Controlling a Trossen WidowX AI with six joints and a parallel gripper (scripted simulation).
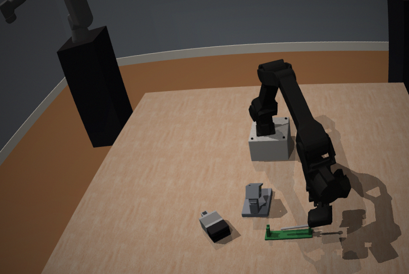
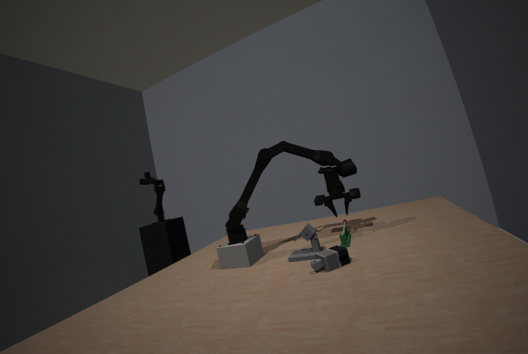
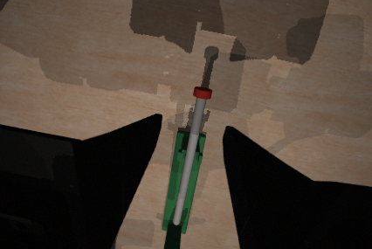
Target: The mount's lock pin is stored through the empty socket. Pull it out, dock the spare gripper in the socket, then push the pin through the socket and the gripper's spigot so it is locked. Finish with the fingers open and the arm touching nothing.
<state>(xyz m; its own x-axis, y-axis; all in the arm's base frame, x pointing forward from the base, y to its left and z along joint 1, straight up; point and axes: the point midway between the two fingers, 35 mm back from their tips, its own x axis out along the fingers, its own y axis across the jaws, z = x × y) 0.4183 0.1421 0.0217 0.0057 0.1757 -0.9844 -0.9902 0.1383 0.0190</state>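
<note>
My gripper tip is 100 mm to the left of the green cradle, 50 mm above it and 10 mm past it. From my gripper tip the other things lie so: grey mount: 190 mm to the right, 140 mm behind, 20 mm below; spare gripper: 330 mm to the right, 70 mm behind, 60 mm below.
</note>
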